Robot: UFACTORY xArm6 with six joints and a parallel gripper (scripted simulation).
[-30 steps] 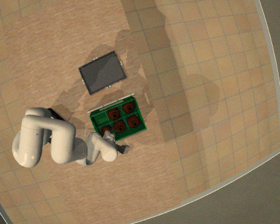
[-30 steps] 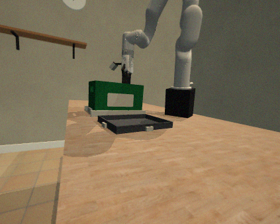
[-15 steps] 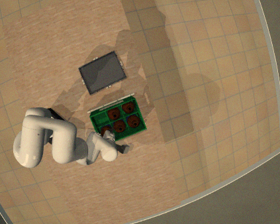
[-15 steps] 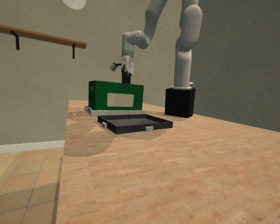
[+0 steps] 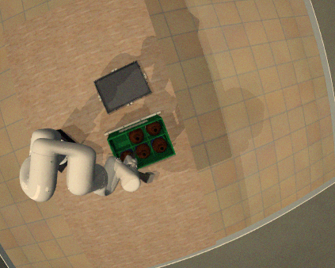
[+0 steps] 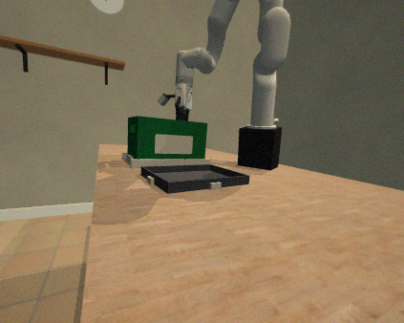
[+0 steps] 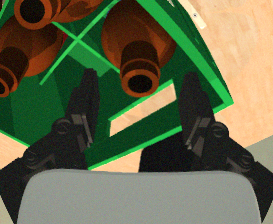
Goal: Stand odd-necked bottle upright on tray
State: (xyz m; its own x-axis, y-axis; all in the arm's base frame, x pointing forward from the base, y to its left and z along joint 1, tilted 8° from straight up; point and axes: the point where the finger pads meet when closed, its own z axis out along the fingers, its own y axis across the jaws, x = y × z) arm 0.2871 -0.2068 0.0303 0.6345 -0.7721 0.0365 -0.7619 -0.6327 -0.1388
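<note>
My gripper is now 10 cm above the green crate, 9 cm short of it and 4 cm to the right of it. Round my hand: brown bottle (9 cm below, 9 cm ahead, 8 cm to the left); tray (33 cm to the left, 17 cm below, 13 cm ahead).
</note>
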